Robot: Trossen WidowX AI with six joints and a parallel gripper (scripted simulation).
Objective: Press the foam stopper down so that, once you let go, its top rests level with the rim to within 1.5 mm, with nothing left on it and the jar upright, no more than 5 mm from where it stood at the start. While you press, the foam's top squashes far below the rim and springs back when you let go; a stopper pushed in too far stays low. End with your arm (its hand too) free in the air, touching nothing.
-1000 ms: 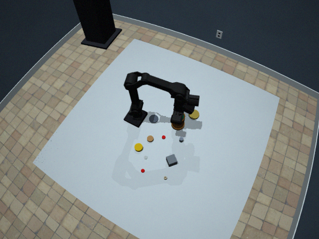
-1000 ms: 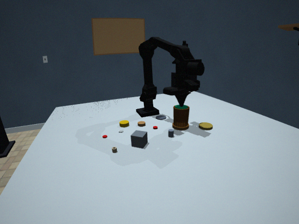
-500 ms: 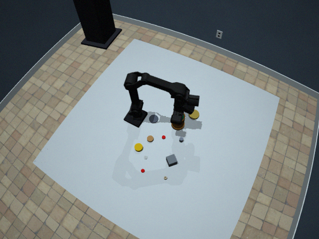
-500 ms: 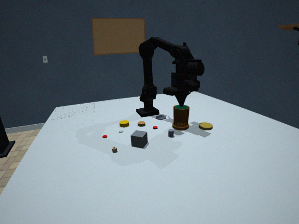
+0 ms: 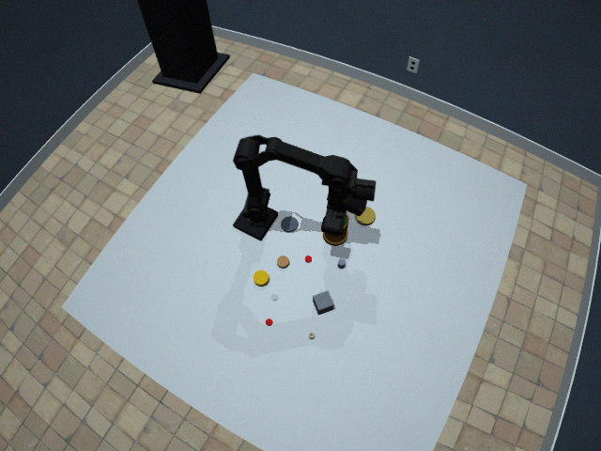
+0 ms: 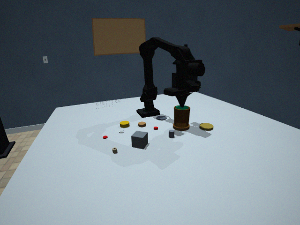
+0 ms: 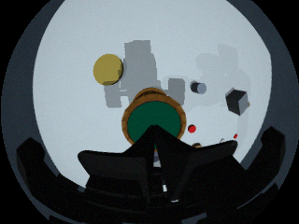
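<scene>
The green foam stopper lies 50 mm below my hand. Round my hand: small grey cylinder 120 mm below, 100 mm to the right, 60 mm ahead; then red button 140 mm below, 120 mm to the right, 50 mm behind; then olive disc 130 mm below, 100 mm to the left, 70 mm ahead.
</scene>
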